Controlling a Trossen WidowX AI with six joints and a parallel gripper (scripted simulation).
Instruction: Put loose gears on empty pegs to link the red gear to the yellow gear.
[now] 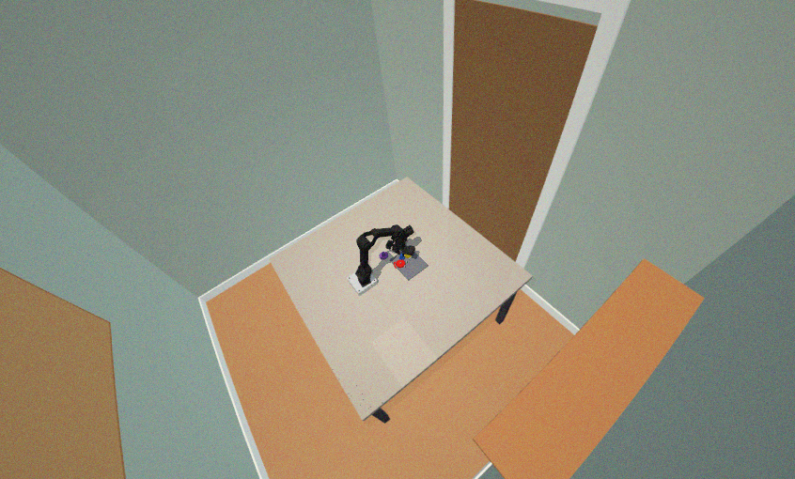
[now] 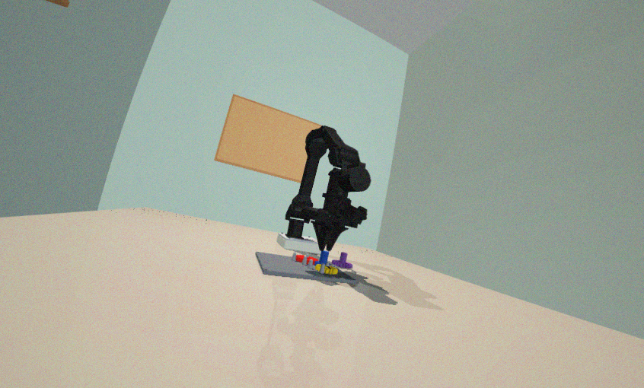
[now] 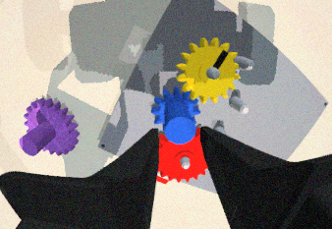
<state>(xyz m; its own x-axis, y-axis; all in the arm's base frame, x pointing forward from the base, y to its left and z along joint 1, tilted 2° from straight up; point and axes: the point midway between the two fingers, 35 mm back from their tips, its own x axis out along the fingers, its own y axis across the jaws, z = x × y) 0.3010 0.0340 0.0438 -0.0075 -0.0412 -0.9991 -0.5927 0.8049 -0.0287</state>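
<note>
My gripper tip is 20 mm above the blue gear. Round my gripper tip: red arrow: 70 mm behind, 20 mm to the right, 40 mm below; then red gear: 30 mm behind, 30 mm to the right, 30 mm below; then yellow gear: 40 mm ahead, 30 mm below.
</note>
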